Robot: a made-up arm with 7 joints. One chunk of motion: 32 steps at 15 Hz.
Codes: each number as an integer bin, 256 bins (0 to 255) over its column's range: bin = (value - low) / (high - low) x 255, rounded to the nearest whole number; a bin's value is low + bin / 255 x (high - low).
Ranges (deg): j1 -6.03..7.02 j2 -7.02..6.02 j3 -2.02..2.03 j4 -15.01..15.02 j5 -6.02..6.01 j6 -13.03..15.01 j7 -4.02..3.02
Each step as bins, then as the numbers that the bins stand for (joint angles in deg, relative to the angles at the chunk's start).
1 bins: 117 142 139 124 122 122 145
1 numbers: -0.04 0.24 0.19 -0.41 -0.26 0.39 -0.02
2 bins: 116 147 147 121 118 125 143
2 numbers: -0.09 0.50 0.31 -0.76 -0.45 0.72 -0.07
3 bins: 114 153 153 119 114 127 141
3 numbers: -0.20 0.80 0.41 -1.00 -0.64 0.94 -0.13
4 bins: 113 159 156 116 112 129 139
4 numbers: -0.25 1.11 0.46 -1.35 -0.74 1.15 -0.18
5 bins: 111 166 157 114 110 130 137
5 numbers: -0.35 1.47 0.47 -1.58 -0.83 1.26 -0.24
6 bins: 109 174 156 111 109 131 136
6 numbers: -0.45 1.88 0.46 -1.94 -0.88 1.37 -0.27
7 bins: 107 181 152 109 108 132 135
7 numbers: -0.55 2.24 0.39 -2.17 -0.92 1.48 -0.29
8 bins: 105 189 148 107 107 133 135
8 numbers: -0.66 2.64 0.33 -2.41 -0.97 1.59 -0.29
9 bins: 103 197 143 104 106 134 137
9 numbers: -0.76 3.05 0.25 -2.76 -1.02 1.70 -0.24
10 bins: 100 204 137 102 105 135 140
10 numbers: -0.91 3.41 0.16 -3.00 -1.07 1.81 -0.15
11 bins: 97 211 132 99 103 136 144
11 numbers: -1.07 3.77 0.08 -3.35 -1.16 1.92 -0.04
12 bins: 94 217 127 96 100 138 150
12 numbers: -1.22 4.08 0.00 -3.70 -1.30 2.14 0.12
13 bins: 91 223 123 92 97 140 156
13 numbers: -1.37 4.38 -0.07 -4.18 -1.44 2.36 0.29
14 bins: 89 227 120 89 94 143 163
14 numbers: -1.48 4.59 -0.11 -4.53 -1.59 2.69 0.48
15 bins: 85 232 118 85 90 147 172
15 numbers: -1.68 4.84 -0.15 -5.00 -1.77 3.13 0.73
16 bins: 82 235 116 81 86 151 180
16 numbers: -1.83 5.00 -0.18 -5.47 -1.96 3.57 0.95
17 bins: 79 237 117 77 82 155 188
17 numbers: -1.99 5.10 -0.16 -5.94 -2.15 4.01 1.17
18 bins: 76 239 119 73 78 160 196
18 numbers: -2.14 5.20 -0.13 -6.41 -2.34 4.56 1.39
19 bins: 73 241 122 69 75 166 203
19 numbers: -2.29 5.30 -0.08 -6.88 -2.48 5.22 1.58
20 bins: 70 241 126 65 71 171 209
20 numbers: -2.45 5.30 -0.02 -7.36 -2.67 5.77 1.75
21 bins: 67 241 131 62 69 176 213
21 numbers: -2.60 5.30 0.06 -7.71 -2.76 6.32 1.86
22 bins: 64 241 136 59 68 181 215
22 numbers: -2.75 5.30 0.14 -8.06 -2.81 6.87 1.92
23 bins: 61 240 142 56 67 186 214
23 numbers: -2.91 5.25 0.24 -8.42 -2.86 7.42 1.89
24 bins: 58 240 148 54 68 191 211
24 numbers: -3.06 5.25 0.33 -8.65 -2.81 7.97 1.81
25 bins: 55 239 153 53 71 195 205
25 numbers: -3.22 5.20 0.41 -8.77 -2.67 8.41 1.64
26 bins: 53 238 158 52 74 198 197
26 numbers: -3.32 5.15 0.49 -8.89 -2.53 8.74 1.42
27 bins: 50 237 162 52 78 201 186
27 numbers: -3.47 5.10 0.55 -8.89 -2.34 9.07 1.12
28 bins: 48 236 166 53 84 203 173
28 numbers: -3.57 5.05 0.62 -8.77 -2.06 9.29 0.76
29 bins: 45 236 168 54 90 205 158
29 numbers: -3.73 5.05 0.65 -8.65 -1.77 9.51 0.34
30 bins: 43 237 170 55 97 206 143
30 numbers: -3.83 5.10 0.68 -8.53 -1.44 9.62 -0.07
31 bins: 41 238 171 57 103 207 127
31 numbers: -3.93 5.15 0.70 -8.30 -1.16 9.73 -0.51
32 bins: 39 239 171 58 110 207 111
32 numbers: -4.03 5.20 0.70 -8.18 -0.83 9.73 -0.96
